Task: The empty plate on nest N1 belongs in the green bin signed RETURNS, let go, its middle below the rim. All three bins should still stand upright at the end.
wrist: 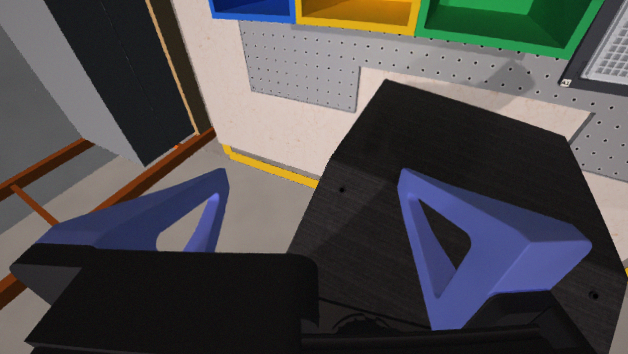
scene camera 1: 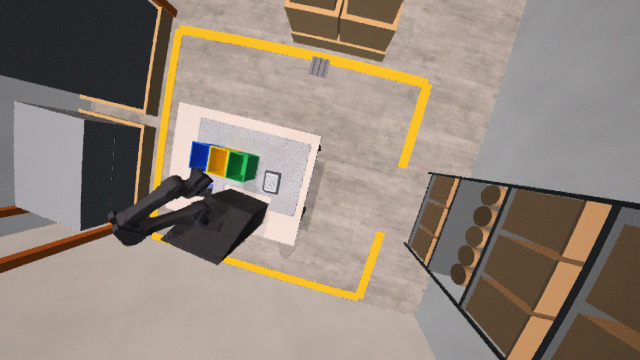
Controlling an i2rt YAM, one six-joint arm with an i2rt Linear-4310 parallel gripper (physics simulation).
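Places are measured from the arm's base along level axes (x back, y right, z up), in millimetres.
Where they show: gripper, fingertip midpoint: [wrist: 313, 177]; arm's base at its link origin: [scene camera 1: 202, 223].
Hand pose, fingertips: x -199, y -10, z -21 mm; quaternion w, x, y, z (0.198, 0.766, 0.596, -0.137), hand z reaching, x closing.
Each offset is from my fingertips to the top centre of the thing. Level surfaces: height alone.
A pale gridded plate @(dx +27, dy +274, dz -341 mm) [scene camera 1: 271, 182] [wrist: 612, 52] sits inside the dark frame of a nest [scene camera 1: 264, 183] [wrist: 584, 56], right of the bins; the wrist view cuts it off. The green bin @(dx -97, dy +110, dz -188 mm) [scene camera 1: 242, 166] [wrist: 492, 41] stands upright at the right end of the bin row. The yellow bin @(dx -131, dy -16, dz -188 mm) [scene camera 1: 218, 161] [wrist: 355, 26] and the blue bin @(dx -165, dy -142, dz -188 mm) [scene camera 1: 199, 155] [wrist: 252, 16] stand upright left of it. No sign lettering is readable. My gripper [scene camera 1: 208, 188] [wrist: 313, 177] is open, with nothing between its blue fingers. It is in front of the bin row, well left of the plate.
A large black block [scene camera 1: 240, 210] [wrist: 450, 120] stands at the table's near edge, close beside my gripper. The bins and nest stand on a perforated grey board @(dz -368 mm) [scene camera 1: 287, 150] [wrist: 305, 65] on the pale table @(dz -380 mm) [scene camera 1: 187, 112] [wrist: 270, 120]. A tall cabinet [scene camera 1: 50, 160] stands at the left.
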